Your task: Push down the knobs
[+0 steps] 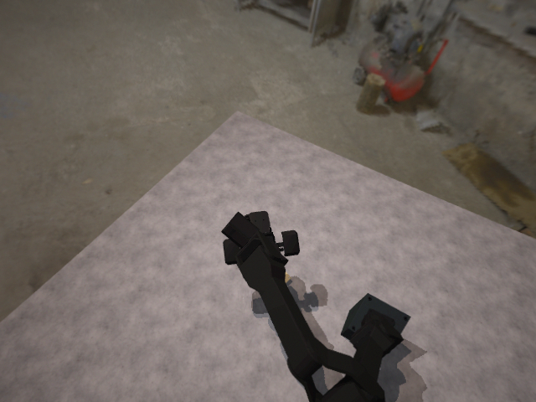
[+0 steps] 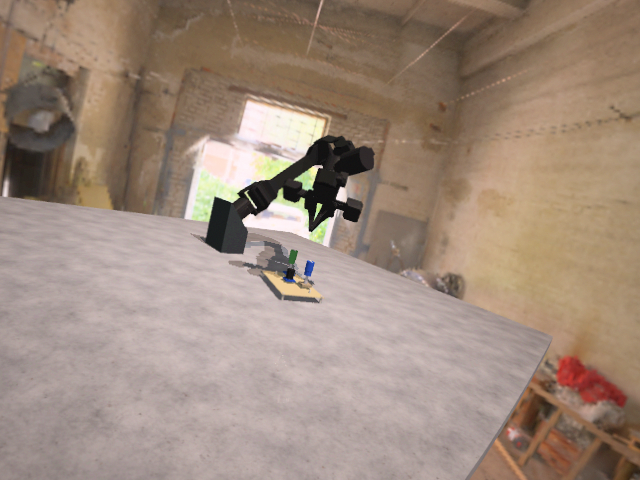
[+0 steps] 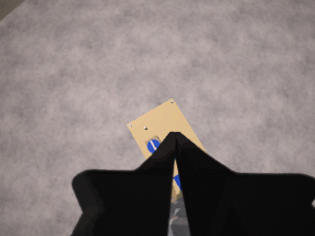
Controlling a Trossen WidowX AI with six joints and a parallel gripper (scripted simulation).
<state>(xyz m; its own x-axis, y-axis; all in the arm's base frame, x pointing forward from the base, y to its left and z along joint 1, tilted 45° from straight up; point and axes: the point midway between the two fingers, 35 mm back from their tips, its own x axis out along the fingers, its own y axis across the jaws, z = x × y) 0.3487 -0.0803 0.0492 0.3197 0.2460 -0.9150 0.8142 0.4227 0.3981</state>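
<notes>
Now: the potentiometer 70 mm behind my gripper tip, 40 mm to the left of it and 100 mm below it. From my gripper tip the other things lie so: blue knob 10 mm ahead, 20 mm to the left, 80 mm below.
</notes>
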